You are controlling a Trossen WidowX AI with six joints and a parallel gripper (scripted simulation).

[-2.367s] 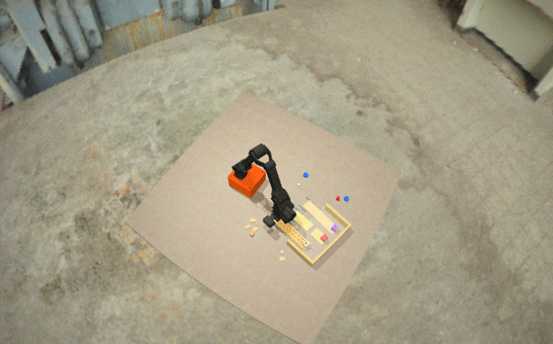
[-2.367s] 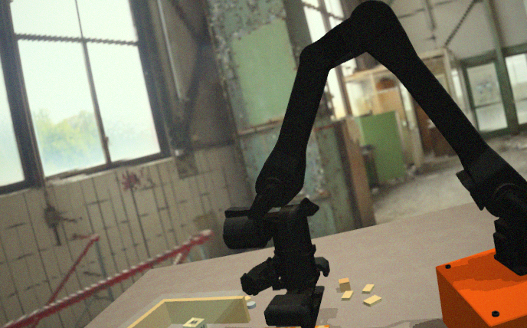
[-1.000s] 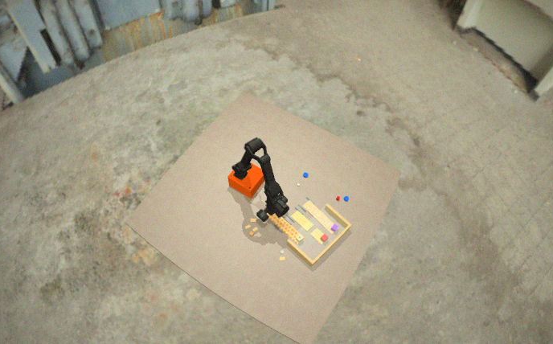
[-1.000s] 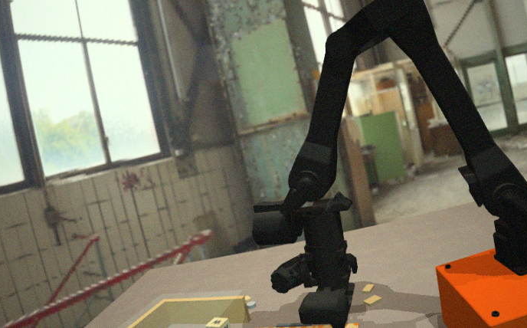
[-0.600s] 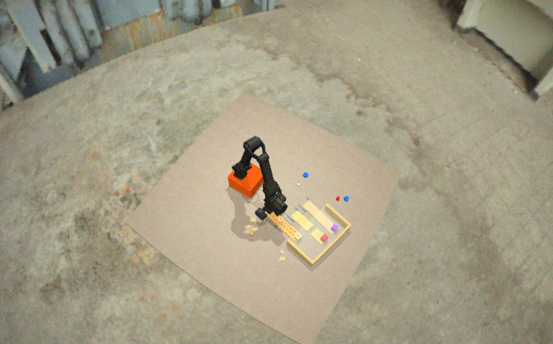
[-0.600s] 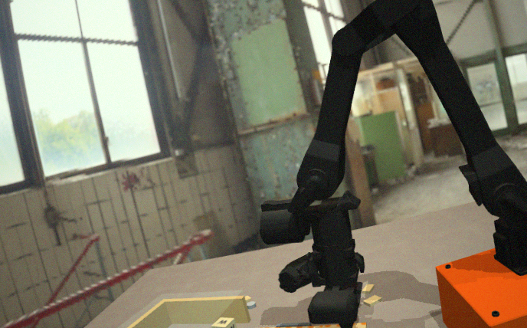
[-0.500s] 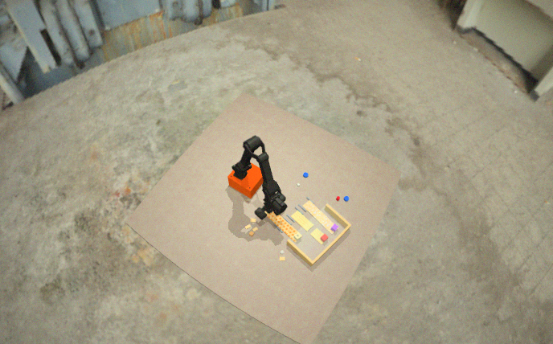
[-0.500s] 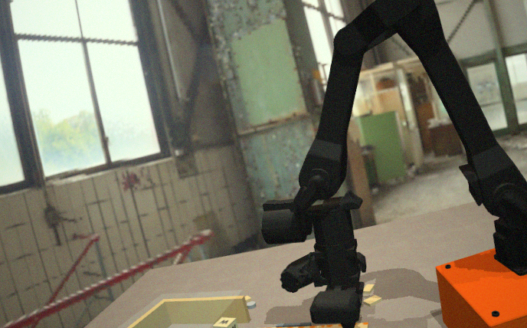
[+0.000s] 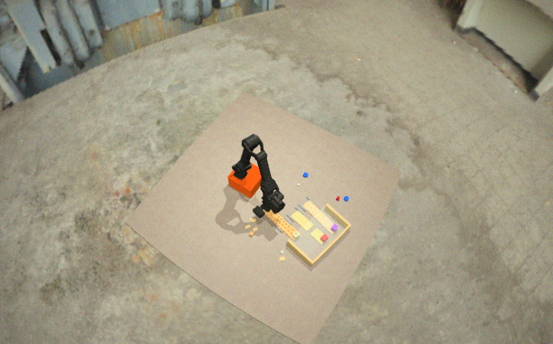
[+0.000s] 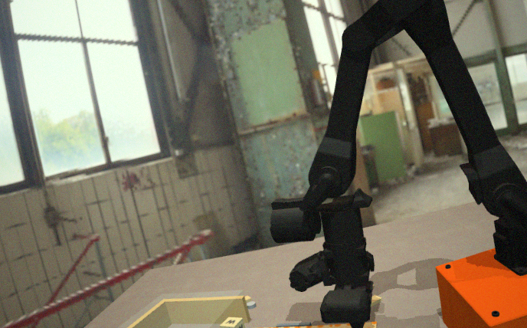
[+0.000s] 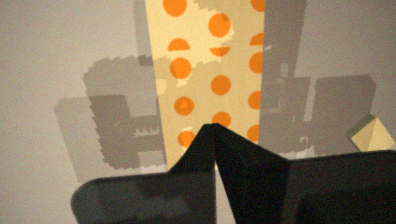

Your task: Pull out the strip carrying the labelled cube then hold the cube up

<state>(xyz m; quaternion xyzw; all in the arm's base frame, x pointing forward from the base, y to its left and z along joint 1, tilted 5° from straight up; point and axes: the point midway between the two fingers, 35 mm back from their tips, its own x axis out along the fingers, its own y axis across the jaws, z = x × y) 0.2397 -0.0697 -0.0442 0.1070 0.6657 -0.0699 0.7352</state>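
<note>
The dotted strip lies 100 mm ahead of my gripper tip and 30 mm to the right of it.
</note>
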